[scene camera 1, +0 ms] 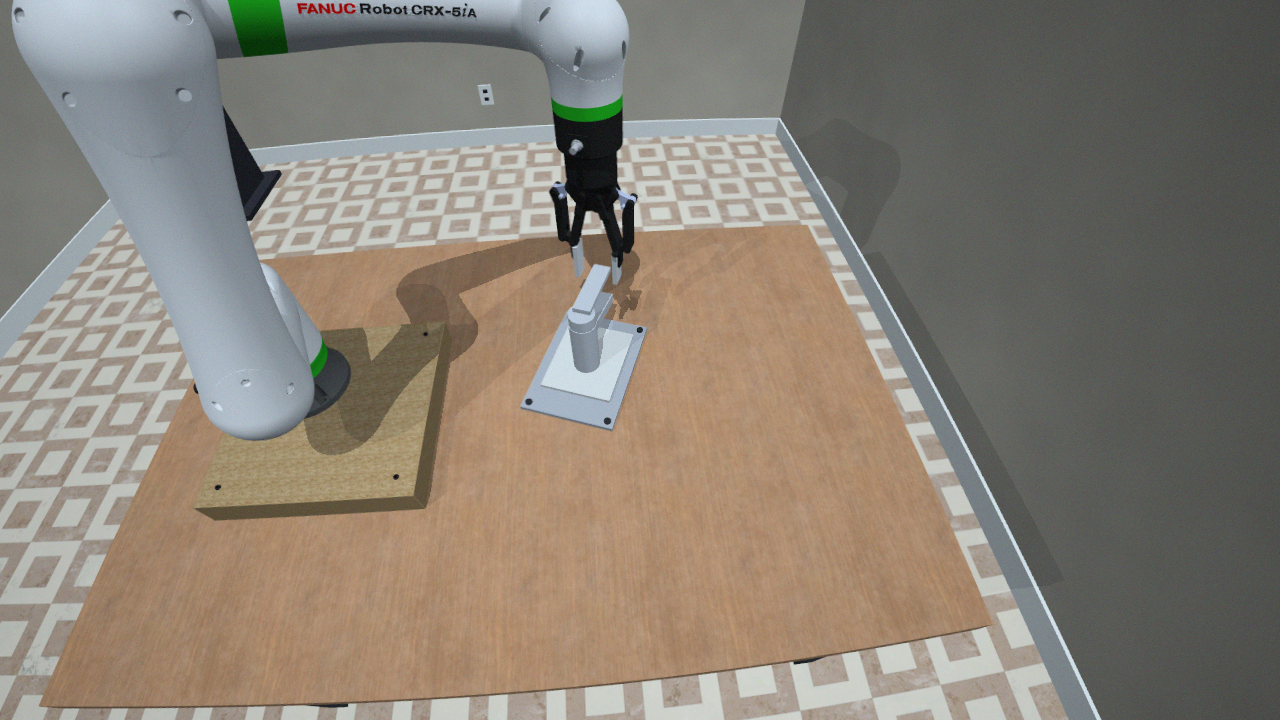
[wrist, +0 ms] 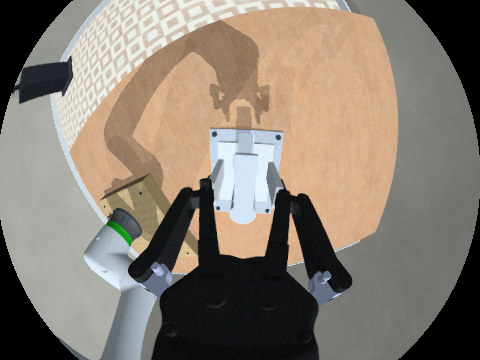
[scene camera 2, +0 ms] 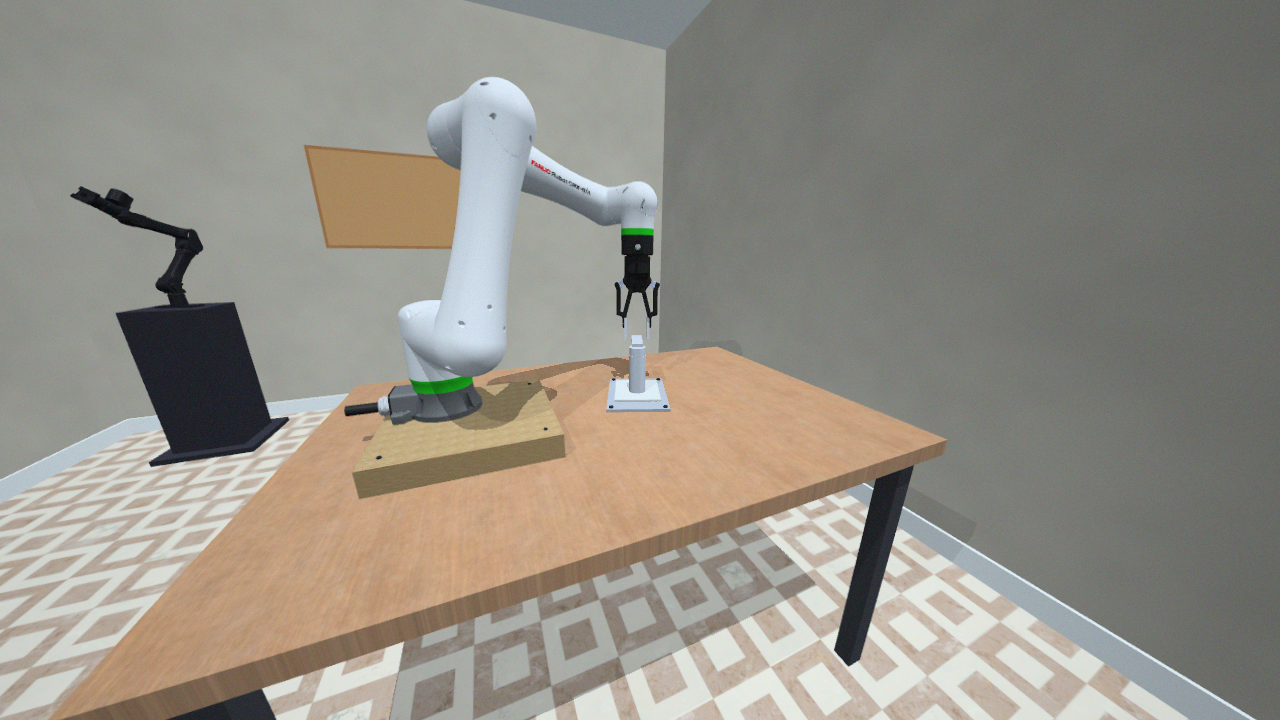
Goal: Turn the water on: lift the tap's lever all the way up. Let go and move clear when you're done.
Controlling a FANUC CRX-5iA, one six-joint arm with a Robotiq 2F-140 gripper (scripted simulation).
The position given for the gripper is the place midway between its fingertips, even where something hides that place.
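Observation:
Tap visible in scene camera 1, a tap (scene camera 1: pixel 592 371), with the same tap in scene camera 2 (scene camera 2: pixel 636 389) and in the wrist view (wrist: pixel 226 150). The gripper (scene camera 1: pixel 598 275) also appears in scene camera 2 (scene camera 2: pixel 636 338) and in the wrist view (wrist: pixel 245 169).

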